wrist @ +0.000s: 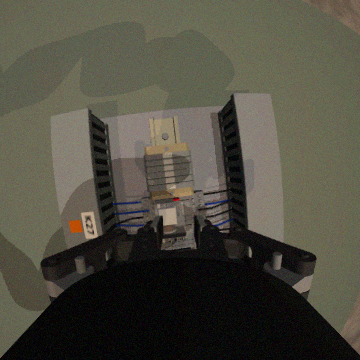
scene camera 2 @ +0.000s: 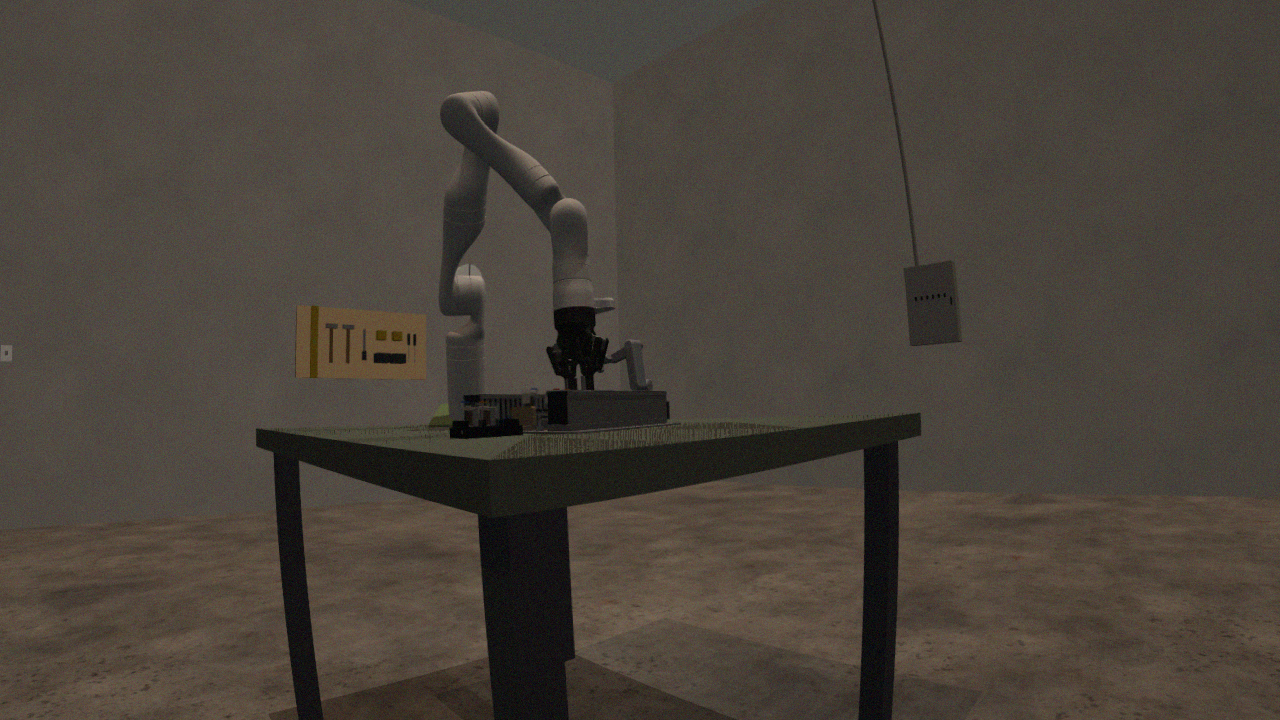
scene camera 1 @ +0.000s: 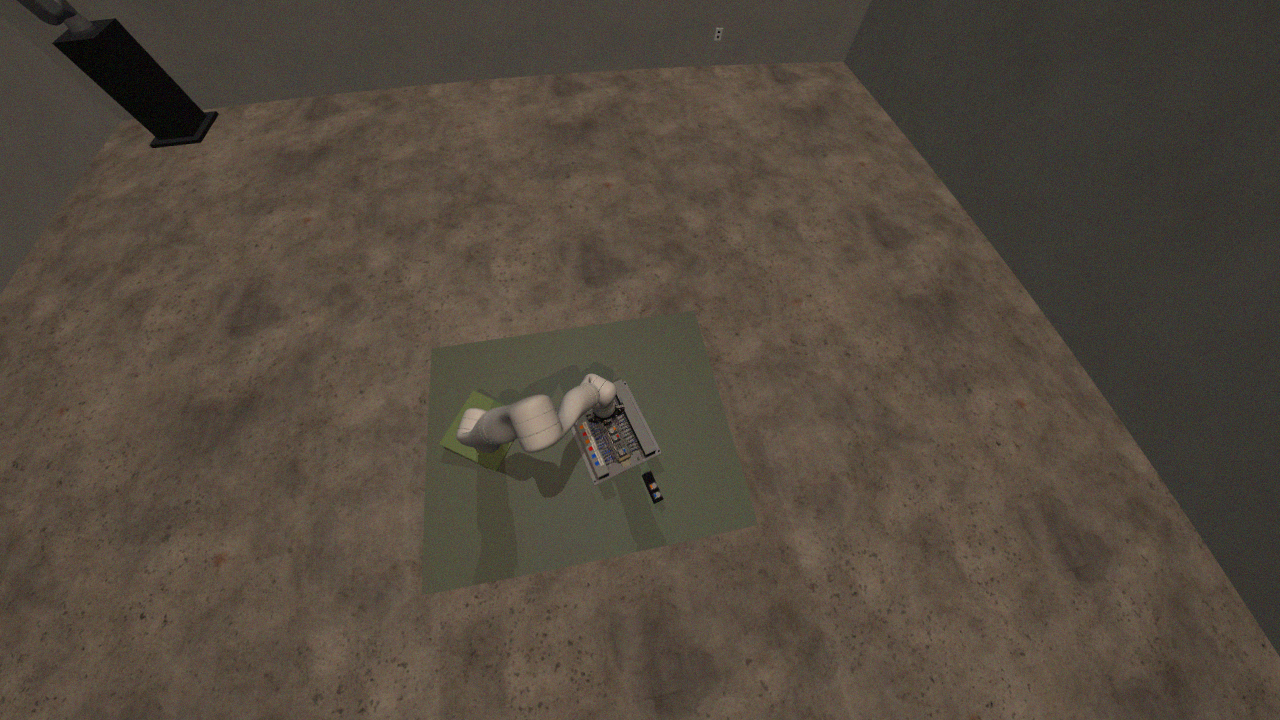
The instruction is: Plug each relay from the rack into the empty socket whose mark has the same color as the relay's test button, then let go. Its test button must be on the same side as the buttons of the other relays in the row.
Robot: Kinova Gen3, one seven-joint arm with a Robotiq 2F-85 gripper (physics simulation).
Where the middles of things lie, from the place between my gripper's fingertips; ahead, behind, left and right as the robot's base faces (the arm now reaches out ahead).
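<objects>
The grey panel [wrist: 128, 134] is 1 cm ahead of my hand, 3 cm to the right of it and 5 cm below it. Going by their middles, the panel is the nearest to my hand of the things named here. As for the black rack [scene camera 2: 511, 427], it is 13 cm ahead of my hand and 4 cm below it, and 26 cm to the right of it.
</objects>
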